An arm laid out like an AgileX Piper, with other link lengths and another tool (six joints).
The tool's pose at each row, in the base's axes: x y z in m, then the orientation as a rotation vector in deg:
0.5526, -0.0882, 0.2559, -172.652, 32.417, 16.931
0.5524, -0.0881, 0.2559, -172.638, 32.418, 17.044
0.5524, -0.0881, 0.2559, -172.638, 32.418, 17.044
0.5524, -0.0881, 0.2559, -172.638, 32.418, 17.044
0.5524, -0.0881, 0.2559, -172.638, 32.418, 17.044
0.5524, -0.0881, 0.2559, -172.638, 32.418, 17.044
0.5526, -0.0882, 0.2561, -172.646, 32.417, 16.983
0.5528, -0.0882, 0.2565, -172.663, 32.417, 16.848
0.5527, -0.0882, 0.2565, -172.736, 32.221, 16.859
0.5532, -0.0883, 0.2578, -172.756, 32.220, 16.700
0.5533, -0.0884, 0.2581, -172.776, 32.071, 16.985
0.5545, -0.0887, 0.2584, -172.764, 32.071, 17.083
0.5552, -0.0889, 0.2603, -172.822, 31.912, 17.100
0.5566, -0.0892, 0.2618, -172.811, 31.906, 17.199
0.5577, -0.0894, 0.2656, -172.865, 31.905, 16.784
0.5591, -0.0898, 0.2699, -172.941, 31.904, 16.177
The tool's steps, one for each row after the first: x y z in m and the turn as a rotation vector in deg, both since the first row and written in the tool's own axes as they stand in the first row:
-0.0002, 0.0000, 0.0000, -0.011, -0.073, 0.004
-0.0002, 0.0000, 0.0000, -0.011, -0.073, 0.004
-0.0002, 0.0000, 0.0000, -0.011, -0.073, 0.004
-0.0002, 0.0000, 0.0000, -0.011, -0.073, 0.004
-0.0002, 0.0000, 0.0000, -0.011, -0.073, 0.004
0.0000, 0.0000, -0.0002, -0.005, -0.034, 0.002
0.0001, -0.0001, -0.0006, 0.007, 0.054, -0.003
0.0000, -0.0001, -0.0006, -0.043, 0.054, -0.132
0.0002, -0.0002, -0.0020, -0.029, 0.157, -0.138
0.0003, -0.0001, -0.0023, -0.091, -0.022, -0.227
0.0014, -0.0003, -0.0028, -0.100, -0.085, -0.224
0.0017, -0.0004, -0.0048, -0.142, -0.090, -0.329
0.0028, -0.0007, -0.0066, -0.152, -0.154, -0.329
0.0032, -0.0010, -0.0105, -0.116, 0.115, -0.344
0.0037, -0.0012, -0.0150, -0.062, 0.507, -0.364

